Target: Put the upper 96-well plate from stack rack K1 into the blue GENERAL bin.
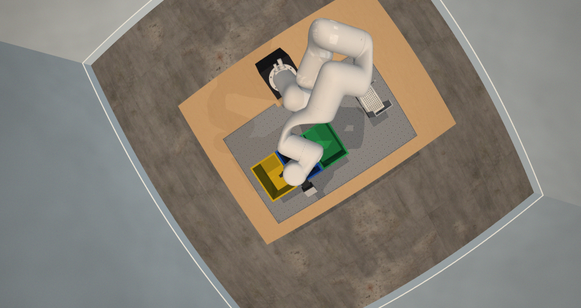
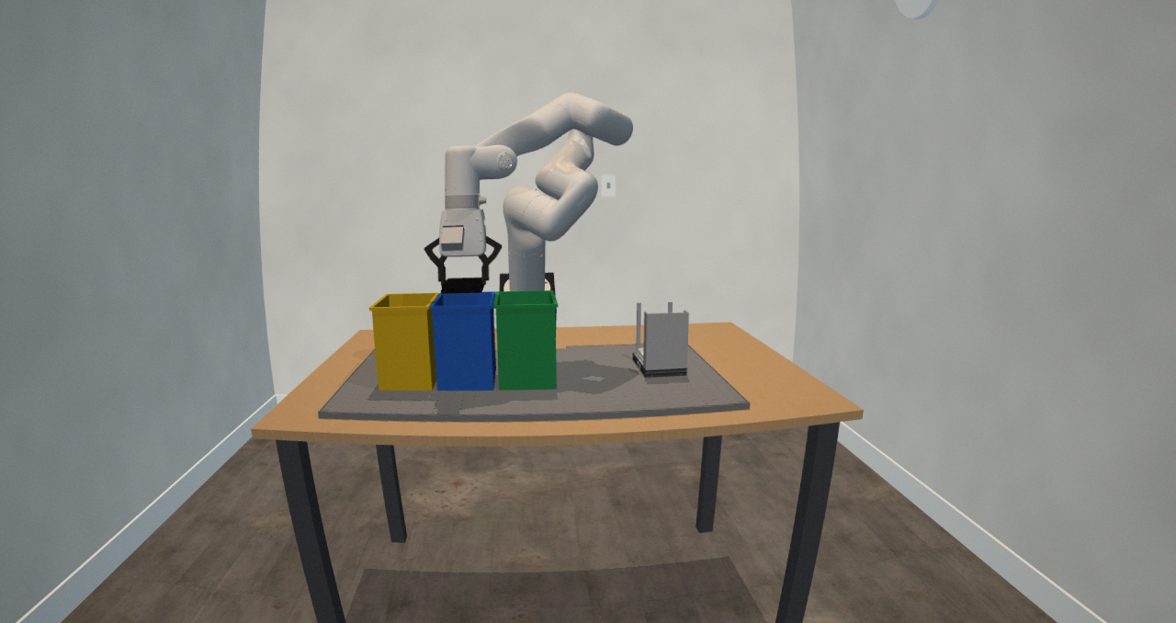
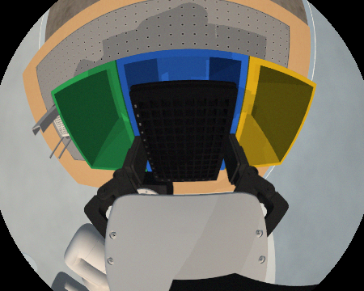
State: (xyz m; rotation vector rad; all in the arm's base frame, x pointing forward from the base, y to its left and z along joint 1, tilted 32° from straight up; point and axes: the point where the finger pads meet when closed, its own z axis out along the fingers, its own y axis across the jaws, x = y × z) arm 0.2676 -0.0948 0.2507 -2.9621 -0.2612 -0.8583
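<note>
The black 96-well plate lies 10 mm below my hand. The rest, counted from my hand: yellow bin 130 mm to the right, 130 mm below, 30 mm ahead; green bin 130 mm to the left, 130 mm below, 30 mm behind; blue bin 130 mm below.
</note>
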